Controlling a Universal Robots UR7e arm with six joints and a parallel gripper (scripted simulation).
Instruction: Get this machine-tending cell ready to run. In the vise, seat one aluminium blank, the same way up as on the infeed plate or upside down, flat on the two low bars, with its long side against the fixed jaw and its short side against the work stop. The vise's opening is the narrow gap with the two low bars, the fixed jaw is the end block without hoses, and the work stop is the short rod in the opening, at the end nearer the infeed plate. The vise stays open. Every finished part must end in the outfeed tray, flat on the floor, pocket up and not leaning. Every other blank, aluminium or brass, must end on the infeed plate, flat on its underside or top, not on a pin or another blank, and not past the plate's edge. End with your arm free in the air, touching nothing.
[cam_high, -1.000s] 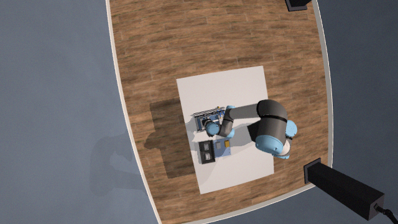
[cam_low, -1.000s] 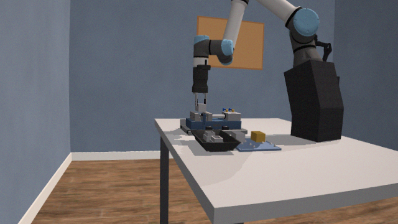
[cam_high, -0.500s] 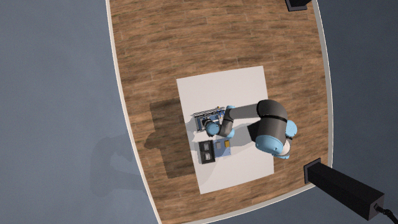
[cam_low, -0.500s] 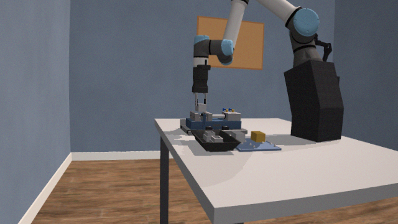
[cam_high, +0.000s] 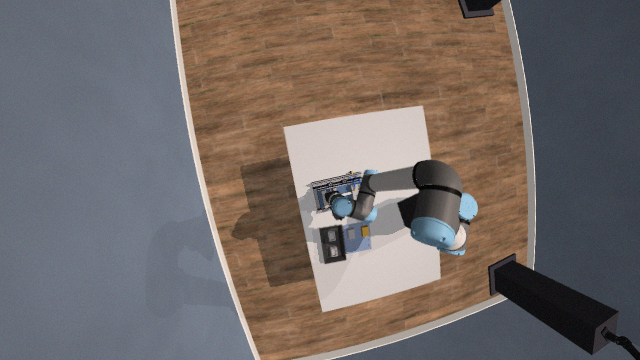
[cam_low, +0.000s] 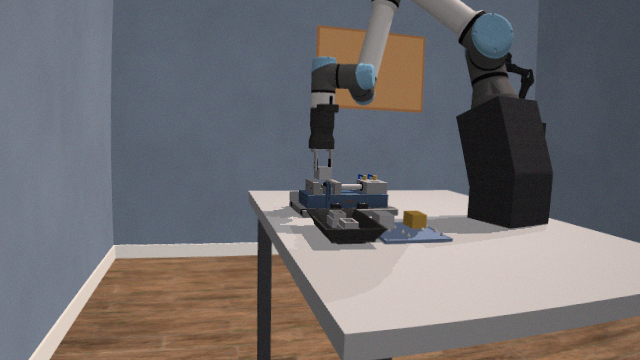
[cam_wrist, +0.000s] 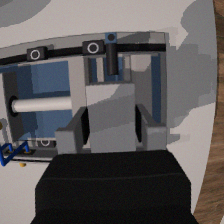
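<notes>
Now: hand 70 mm past the vise, 10 mm to the right of it and 110 mm above it. Also, from my hand: grey aluminium blank: 30 mm below; brass blank: 150 mm behind, 290 mm to the left, 120 mm below.
</notes>
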